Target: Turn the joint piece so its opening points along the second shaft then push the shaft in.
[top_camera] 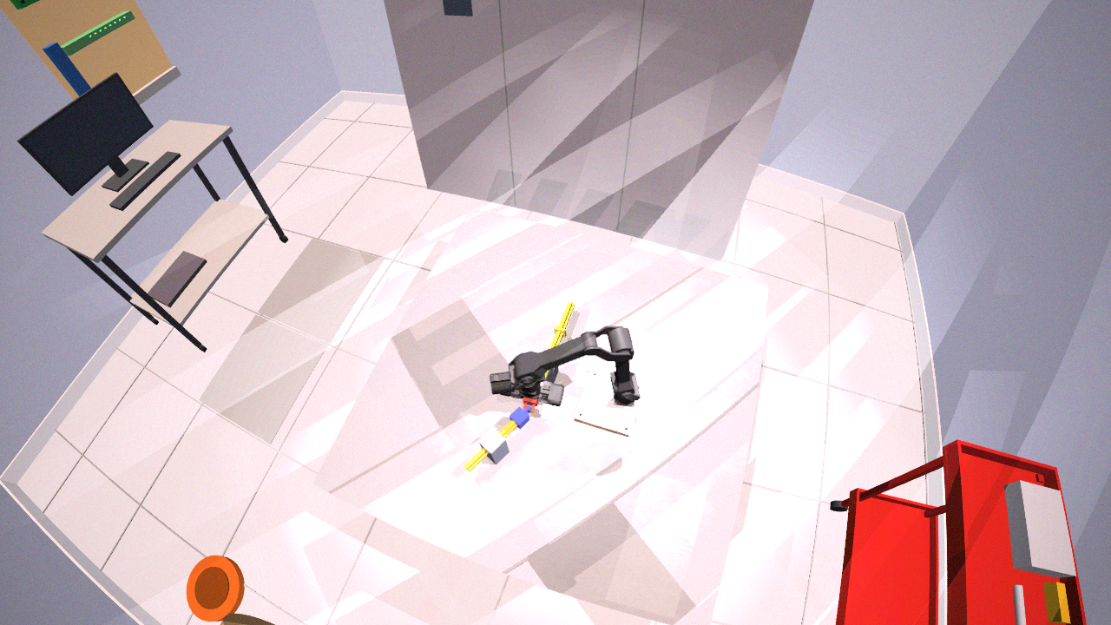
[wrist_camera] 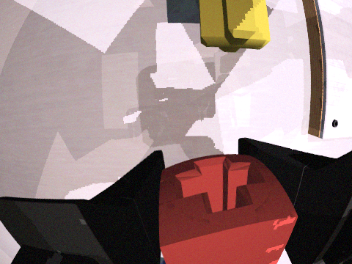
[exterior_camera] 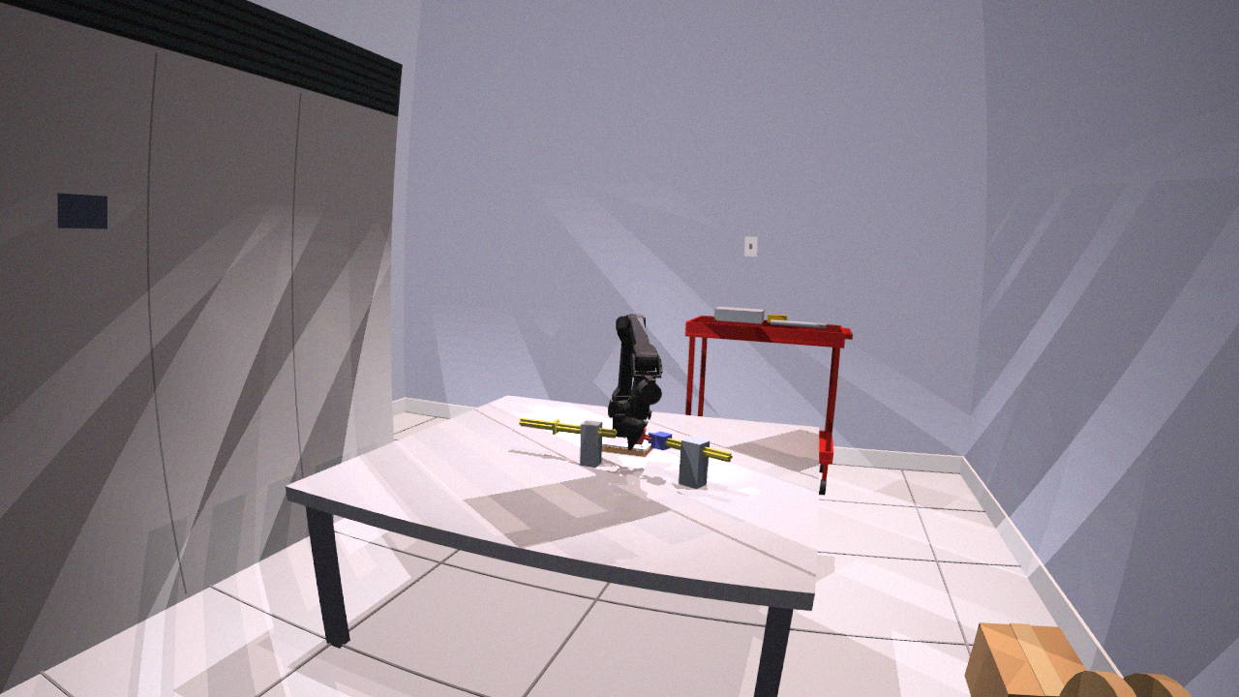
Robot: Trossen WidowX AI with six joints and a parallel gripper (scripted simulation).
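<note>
Right now my gripper tip is 4 cm below the red square joint piece and 2 cm to the right of it.
</note>
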